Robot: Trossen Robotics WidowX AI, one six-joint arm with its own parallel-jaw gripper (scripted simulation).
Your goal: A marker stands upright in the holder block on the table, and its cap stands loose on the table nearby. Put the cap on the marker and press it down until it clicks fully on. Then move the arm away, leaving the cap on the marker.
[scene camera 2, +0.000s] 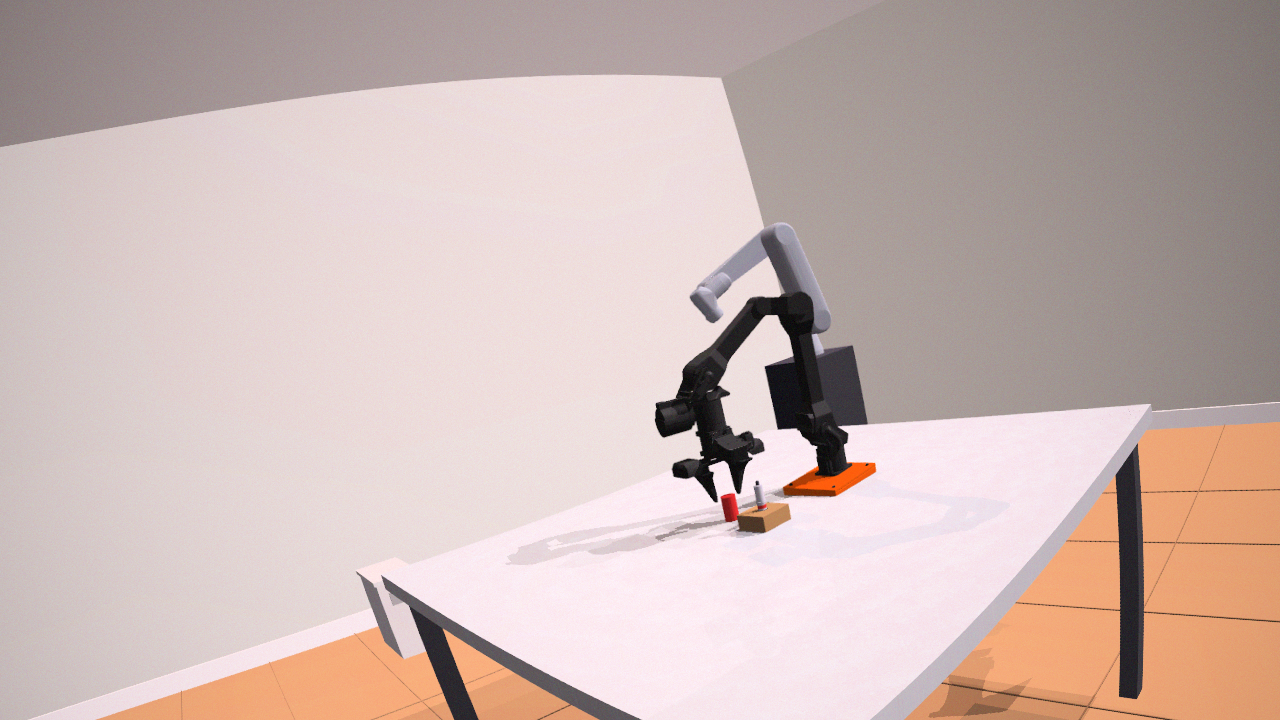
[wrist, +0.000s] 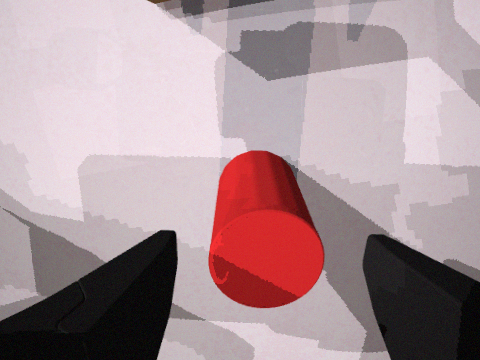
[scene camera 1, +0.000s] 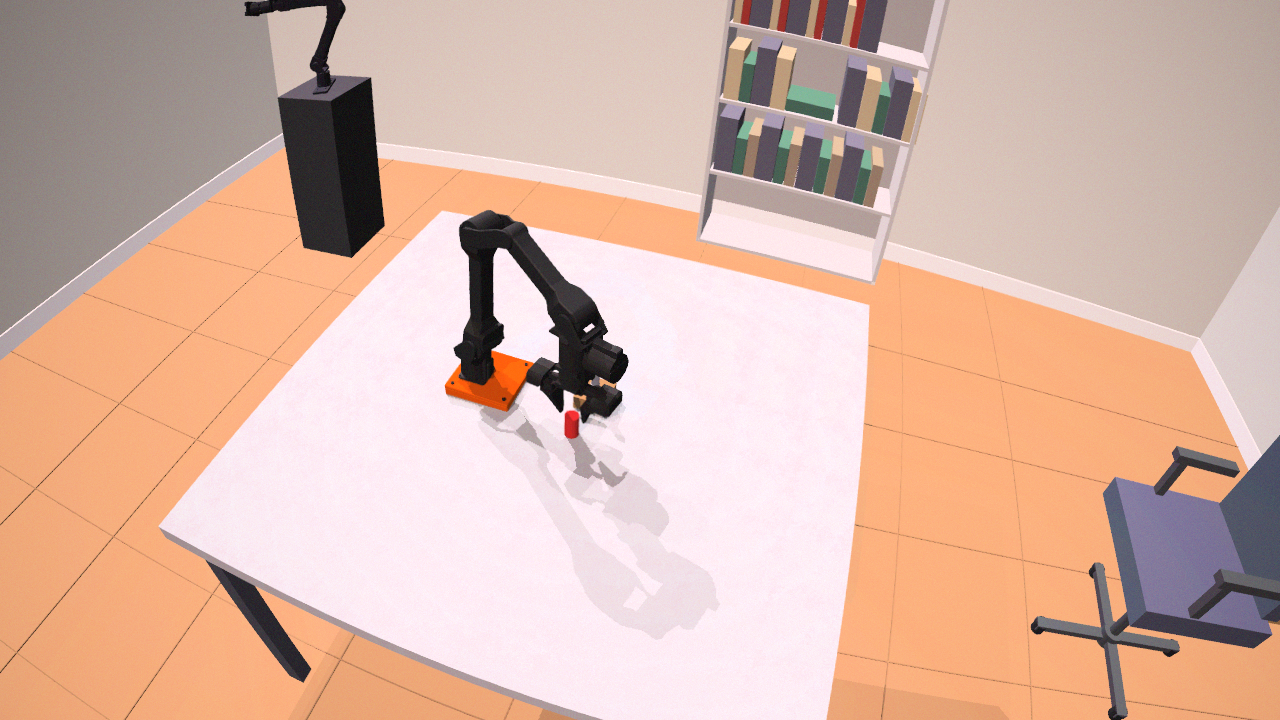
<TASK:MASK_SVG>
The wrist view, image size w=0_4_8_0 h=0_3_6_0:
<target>gripper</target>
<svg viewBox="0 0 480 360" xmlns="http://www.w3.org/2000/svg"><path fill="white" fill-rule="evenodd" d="M371 233L363 256L363 271L367 279L365 284L371 296L369 300L372 303L377 327L380 328L380 335L383 336L391 360L480 360L479 281L447 267L441 261L439 263L432 257L423 255L415 248L401 244L400 241ZM176 231L160 229L148 239L132 245L132 248L121 253L116 259L107 261L87 276L81 276L81 279L69 284L67 288L60 289L55 295L0 321L0 360L156 360L163 344L161 340L168 325L175 291Z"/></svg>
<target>red cap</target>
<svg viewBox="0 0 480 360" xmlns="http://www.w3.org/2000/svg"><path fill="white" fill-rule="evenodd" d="M249 151L241 153L241 155L229 161L225 165L223 173L221 173L219 187L217 187L215 217L213 217L211 244L209 244L208 252L209 271L211 271L213 280L215 280L217 287L220 288L221 293L227 296L228 299L253 308L283 307L283 305L299 300L319 280L325 259L324 247L319 233L317 233L315 225L313 225L311 216L309 216L309 209L307 204L305 204L303 195L301 195L299 184L297 184L295 175L293 175L292 168L280 156L273 155L271 152Z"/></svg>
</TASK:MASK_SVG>
